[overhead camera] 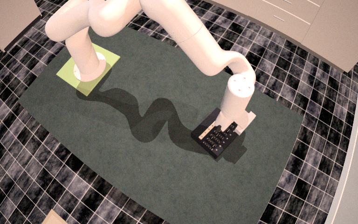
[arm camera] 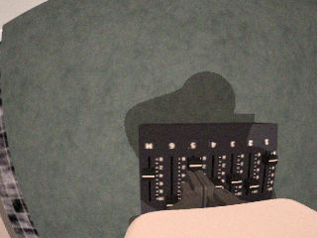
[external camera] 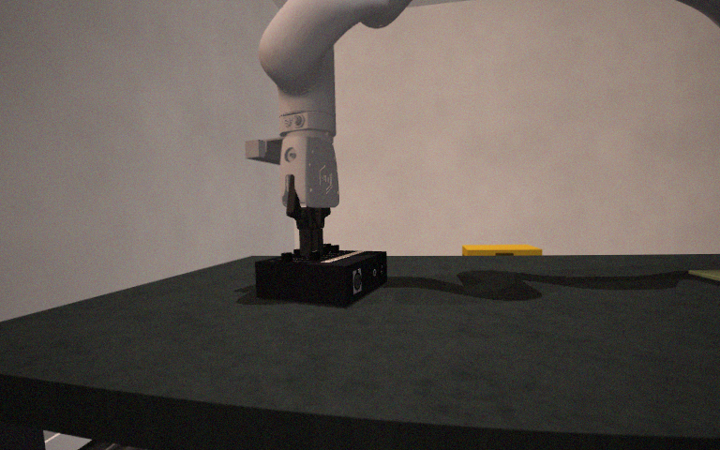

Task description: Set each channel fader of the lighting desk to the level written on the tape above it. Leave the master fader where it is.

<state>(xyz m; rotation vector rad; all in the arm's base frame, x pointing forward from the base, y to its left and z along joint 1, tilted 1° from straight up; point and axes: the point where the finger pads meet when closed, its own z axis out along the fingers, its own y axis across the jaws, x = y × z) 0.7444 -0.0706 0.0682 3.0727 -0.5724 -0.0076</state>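
My gripper is now 3 cm short of the master fader, 4 cm to the right of it and 1 cm above it.
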